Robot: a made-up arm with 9 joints. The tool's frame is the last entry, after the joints. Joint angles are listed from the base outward. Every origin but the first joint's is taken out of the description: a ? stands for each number. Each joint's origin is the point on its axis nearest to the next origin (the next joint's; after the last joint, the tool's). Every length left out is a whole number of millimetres.
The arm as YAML. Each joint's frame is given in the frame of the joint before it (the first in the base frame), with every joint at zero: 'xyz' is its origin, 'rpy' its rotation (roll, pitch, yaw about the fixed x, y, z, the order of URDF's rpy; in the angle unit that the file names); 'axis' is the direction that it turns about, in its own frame. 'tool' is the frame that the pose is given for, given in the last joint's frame.
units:
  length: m
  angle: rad
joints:
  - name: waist
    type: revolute
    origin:
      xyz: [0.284, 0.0, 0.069]
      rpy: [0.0, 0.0, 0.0]
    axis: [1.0, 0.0, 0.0]
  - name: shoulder
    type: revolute
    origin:
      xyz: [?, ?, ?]
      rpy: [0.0, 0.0, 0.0]
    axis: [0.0, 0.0, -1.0]
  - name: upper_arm
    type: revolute
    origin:
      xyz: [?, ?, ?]
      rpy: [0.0, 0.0, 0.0]
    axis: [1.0, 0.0, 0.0]
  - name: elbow
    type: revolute
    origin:
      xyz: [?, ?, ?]
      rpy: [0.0, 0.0, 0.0]
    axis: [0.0, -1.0, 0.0]
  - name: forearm
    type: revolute
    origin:
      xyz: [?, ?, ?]
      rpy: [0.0, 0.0, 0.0]
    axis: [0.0, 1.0, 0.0]
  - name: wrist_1
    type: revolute
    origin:
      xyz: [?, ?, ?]
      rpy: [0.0, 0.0, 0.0]
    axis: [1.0, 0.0, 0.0]
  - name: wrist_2
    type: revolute
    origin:
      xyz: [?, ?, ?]
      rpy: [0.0, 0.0, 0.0]
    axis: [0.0, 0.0, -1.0]
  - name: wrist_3
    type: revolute
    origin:
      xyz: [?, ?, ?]
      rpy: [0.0, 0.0, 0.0]
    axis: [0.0, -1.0, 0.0]
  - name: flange
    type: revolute
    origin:
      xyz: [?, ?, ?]
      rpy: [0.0, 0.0, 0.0]
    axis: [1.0, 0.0, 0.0]
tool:
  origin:
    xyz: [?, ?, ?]
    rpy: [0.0, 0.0, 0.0]
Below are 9 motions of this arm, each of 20 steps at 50 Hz.
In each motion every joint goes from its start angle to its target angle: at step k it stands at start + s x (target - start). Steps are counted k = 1, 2, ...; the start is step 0. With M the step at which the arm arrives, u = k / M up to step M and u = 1 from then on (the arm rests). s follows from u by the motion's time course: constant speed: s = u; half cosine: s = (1 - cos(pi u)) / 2; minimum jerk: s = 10 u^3 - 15 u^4 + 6 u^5.
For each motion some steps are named. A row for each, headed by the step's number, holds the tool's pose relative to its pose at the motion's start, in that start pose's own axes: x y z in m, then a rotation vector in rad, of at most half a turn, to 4 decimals.
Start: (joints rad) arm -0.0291 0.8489 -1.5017 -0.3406 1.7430 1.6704 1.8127 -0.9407 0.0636
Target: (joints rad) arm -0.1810 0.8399 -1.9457 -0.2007 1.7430 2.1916 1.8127 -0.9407 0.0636
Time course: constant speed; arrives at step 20
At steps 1, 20:
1: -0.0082 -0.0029 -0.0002 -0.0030 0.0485 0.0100
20: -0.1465 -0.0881 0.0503 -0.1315 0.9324 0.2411

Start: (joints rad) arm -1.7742 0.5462 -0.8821 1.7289 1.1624 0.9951 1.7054 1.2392 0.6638
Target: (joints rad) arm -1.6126 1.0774 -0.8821 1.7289 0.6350 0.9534 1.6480 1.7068 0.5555
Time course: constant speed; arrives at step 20
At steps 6, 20:
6: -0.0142 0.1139 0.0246 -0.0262 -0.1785 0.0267
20: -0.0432 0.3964 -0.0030 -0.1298 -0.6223 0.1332

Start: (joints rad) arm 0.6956 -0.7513 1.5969 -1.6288 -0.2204 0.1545 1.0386 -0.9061 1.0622
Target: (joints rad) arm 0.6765 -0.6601 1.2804 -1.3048 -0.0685 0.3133 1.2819 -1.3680 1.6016
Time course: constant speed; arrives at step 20
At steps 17, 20:
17: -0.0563 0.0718 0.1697 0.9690 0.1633 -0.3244
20: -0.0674 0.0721 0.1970 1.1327 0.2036 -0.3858

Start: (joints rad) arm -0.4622 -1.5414 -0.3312 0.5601 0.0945 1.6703 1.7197 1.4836 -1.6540
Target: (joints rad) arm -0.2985 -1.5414 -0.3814 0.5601 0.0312 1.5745 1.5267 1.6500 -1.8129
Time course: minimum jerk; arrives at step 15
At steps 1, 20:
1: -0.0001 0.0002 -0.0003 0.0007 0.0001 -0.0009
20: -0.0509 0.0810 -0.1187 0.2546 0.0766 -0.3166

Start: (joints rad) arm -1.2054 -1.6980 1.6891 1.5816 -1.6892 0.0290 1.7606 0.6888 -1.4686
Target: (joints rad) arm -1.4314 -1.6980 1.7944 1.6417 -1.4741 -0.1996 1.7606 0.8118 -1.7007
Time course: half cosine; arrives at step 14
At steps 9, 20:
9: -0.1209 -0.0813 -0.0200 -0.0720 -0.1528 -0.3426
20: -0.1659 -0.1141 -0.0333 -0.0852 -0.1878 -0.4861

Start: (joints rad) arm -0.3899 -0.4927 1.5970 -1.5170 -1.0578 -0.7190 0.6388 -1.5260 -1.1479
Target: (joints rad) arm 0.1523 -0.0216 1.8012 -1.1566 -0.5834 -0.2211 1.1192 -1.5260 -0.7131
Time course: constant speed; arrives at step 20
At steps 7, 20:
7: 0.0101 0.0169 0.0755 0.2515 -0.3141 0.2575
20: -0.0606 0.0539 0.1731 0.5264 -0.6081 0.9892

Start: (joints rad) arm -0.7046 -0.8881 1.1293 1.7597 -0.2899 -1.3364 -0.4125 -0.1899 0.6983
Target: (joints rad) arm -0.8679 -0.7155 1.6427 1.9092 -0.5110 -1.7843 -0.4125 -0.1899 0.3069
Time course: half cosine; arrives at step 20
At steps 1, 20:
1: -0.0019 -0.0010 0.0010 -0.0059 -0.0003 -0.0049
20: -0.4096 -0.0533 0.1887 -0.9013 0.1569 -0.8337

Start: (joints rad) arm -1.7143 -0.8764 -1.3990 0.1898 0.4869 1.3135 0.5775 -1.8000 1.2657
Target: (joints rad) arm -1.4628 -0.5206 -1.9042 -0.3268 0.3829 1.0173 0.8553 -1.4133 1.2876
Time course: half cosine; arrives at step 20
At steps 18, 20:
18: 0.0023 0.0639 0.2781 1.1232 -0.5268 0.4811
20: 0.0018 0.0606 0.2846 1.1499 -0.5454 0.4859

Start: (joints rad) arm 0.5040 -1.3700 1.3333 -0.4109 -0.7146 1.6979 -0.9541 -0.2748 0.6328
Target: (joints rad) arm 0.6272 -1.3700 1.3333 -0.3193 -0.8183 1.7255 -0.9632 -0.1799 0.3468
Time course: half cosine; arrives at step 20
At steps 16, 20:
16: 0.0135 0.0983 -0.0307 -0.1611 0.0306 0.2392
20: 0.0139 0.1092 -0.0332 -0.1764 0.0292 0.2649

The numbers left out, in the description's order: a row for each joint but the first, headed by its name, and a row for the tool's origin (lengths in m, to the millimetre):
shoulder: 0.0 -0.033 0.065
upper_arm: -0.692 -0.089 0.0
elbow: 0.0 -0.053 0.045
forearm: 0.193 0.0 0.094
wrist_1: 0.352 0.0 0.201
wrist_2: 0.0 0.014 -0.134
wrist_3: 0.021 -0.019 0.0
flange: -0.021 0.0 0.051
tool: 0.0 0.026 -0.026

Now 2 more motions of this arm.
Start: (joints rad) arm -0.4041 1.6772 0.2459 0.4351 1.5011 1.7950 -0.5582 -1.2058 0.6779
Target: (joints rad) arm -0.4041 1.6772 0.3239 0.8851 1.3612 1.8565 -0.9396 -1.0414 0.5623
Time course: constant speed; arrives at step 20
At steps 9, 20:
9: -0.0218 0.0595 -0.1444 -0.4043 0.1291 0.2181
20: -0.0876 0.0844 -0.3228 -0.8576 0.2914 0.5485

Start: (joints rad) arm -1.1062 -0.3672 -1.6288 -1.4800 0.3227 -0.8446 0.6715 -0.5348 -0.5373
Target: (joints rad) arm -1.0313 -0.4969 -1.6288 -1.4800 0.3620 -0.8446 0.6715 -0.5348 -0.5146
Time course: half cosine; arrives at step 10
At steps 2, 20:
2: 0.0004 -0.0029 0.0110 0.0100 -0.0080 -0.0014
20: -0.0025 -0.0353 0.1146 0.1063 -0.0825 -0.0119

